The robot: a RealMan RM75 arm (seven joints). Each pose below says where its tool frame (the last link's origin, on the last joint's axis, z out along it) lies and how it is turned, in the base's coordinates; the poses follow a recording.
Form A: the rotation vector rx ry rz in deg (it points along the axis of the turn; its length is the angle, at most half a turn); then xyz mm.
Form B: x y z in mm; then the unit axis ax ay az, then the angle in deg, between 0 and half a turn. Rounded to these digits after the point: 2 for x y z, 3 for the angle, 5 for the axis.
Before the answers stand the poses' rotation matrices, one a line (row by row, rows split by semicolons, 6 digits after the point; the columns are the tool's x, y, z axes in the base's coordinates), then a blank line. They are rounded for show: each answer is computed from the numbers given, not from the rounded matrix.
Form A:
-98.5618 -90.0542 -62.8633 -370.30 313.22 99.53
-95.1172 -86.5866 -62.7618 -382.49 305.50 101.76
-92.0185 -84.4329 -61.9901 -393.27 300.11 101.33
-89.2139 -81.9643 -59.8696 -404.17 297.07 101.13
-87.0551 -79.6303 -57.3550 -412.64 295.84 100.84
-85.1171 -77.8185 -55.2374 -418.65 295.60 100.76
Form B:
-0.021388 0.980092 0.197387; 0.523153 -0.157273 0.837601; 0.851970 0.121178 -0.509375
-0.004913 0.986862 0.161491; 0.460520 -0.141116 0.876360; 0.887636 0.078675 -0.453777
0.006889 0.992455 0.122420; 0.414051 -0.114266 0.903053; 0.910228 0.044467 -0.411714
0.035973 0.996762 0.071919; 0.371702 -0.080148 0.924886; 0.927655 -0.006538 -0.373382
0.071885 0.997116 0.024348; 0.339024 -0.047385 0.939584; 0.938027 -0.059288 -0.341452
0.101147 0.994738 -0.016315; 0.312783 -0.016228 0.949686; 0.944424 -0.101161 -0.312778

-370.30 313.22 99.53 -0.66791 -0.61026 -0.42600 147.567
-382.49 305.50 101.76 -0.66459 -0.60499 -0.43852 143.121
-393.27 300.11 101.33 -0.65999 -0.60558 -0.44462 139.424
-404.17 297.07 101.13 -0.66018 -0.60653 -0.44303 135.136
-412.64 295.84 100.84 -0.66361 -0.60701 -0.43721 131.184
-418.65 295.60 100.76 -0.66563 -0.60856 -0.43197 127.874

